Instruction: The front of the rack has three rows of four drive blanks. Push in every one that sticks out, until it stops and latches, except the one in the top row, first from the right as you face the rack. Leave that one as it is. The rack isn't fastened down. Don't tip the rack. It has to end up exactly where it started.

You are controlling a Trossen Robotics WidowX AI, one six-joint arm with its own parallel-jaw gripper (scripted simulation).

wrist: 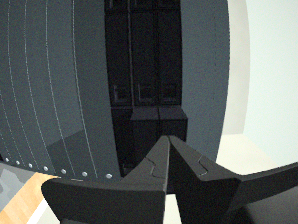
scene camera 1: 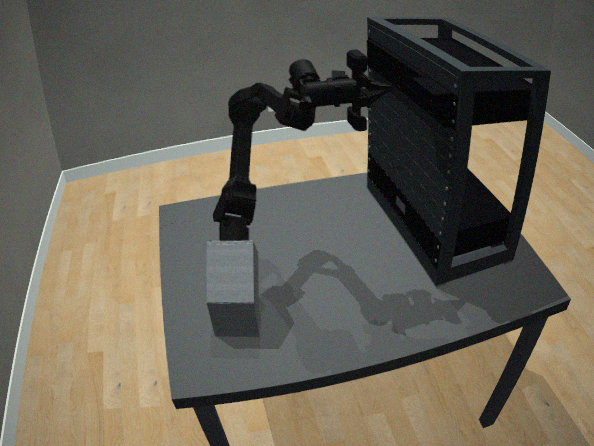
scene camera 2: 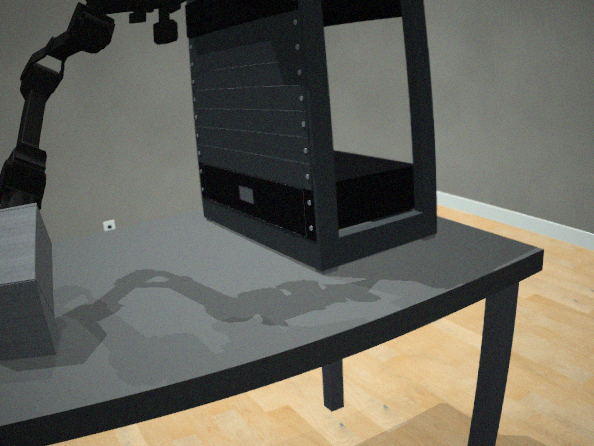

Path:
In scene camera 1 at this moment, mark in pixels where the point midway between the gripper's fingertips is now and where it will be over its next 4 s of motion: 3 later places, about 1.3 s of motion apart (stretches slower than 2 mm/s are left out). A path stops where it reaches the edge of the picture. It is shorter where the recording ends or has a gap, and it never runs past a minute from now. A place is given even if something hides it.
The gripper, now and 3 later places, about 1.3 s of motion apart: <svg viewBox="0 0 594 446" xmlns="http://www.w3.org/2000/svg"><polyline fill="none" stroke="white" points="391,87 413,106 421,103 427,102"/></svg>

